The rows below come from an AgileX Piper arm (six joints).
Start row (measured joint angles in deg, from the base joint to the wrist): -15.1 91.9 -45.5 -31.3 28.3 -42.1
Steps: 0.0 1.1 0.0 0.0 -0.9 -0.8; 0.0 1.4 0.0 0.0 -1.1 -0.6; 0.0 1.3 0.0 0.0 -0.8 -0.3; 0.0 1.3 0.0 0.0 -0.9 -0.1; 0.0 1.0 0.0 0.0 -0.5 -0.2; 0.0 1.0 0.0 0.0 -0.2 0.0; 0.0 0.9 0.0 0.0 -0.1 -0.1; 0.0 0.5 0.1 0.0 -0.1 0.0; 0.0 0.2 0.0 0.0 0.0 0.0; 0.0 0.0 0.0 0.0 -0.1 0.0; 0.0 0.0 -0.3 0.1 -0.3 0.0; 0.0 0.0 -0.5 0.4 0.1 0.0; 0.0 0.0 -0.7 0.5 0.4 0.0; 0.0 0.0 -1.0 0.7 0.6 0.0
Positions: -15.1 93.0 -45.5 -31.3 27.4 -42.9; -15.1 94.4 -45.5 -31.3 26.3 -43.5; -15.1 95.7 -45.5 -31.3 25.5 -43.8; -15.1 97.0 -45.5 -31.3 24.6 -43.9; -15.1 98.0 -45.5 -31.3 24.1 -44.1; -15.1 99.0 -45.5 -31.3 23.9 -44.1; -15.1 99.9 -45.5 -31.3 23.8 -44.2; -15.1 100.4 -45.4 -31.3 23.7 -44.2; -15.1 100.6 -45.4 -31.3 23.7 -44.2; -15.1 100.6 -45.4 -31.3 23.6 -44.2; -15.1 100.6 -45.7 -31.2 23.3 -44.2; -15.1 100.6 -46.2 -30.8 23.4 -44.2; -15.1 100.6 -46.9 -30.3 23.8 -44.2; -15.1 100.6 -47.9 -29.6 24.4 -44.2
